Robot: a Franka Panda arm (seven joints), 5 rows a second.
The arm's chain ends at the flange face. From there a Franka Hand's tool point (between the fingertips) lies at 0.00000 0.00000 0.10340 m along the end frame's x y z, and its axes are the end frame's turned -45 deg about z.
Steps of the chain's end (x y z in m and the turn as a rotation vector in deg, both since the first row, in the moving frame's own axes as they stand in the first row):
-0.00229 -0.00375 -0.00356 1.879 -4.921 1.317
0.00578 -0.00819 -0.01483 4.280 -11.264 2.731
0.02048 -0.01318 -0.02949 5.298 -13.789 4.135
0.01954 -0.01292 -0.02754 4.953 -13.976 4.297
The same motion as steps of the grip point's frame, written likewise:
-0.00274 -0.01298 -0.00400 4.808 -2.151 1.317
0.00151 -0.02160 -0.01711 10.991 -4.938 2.731
0.01397 -0.01929 -0.03291 13.497 -6.004 4.135
0.01248 -0.01961 -0.03098 13.385 -6.380 4.297

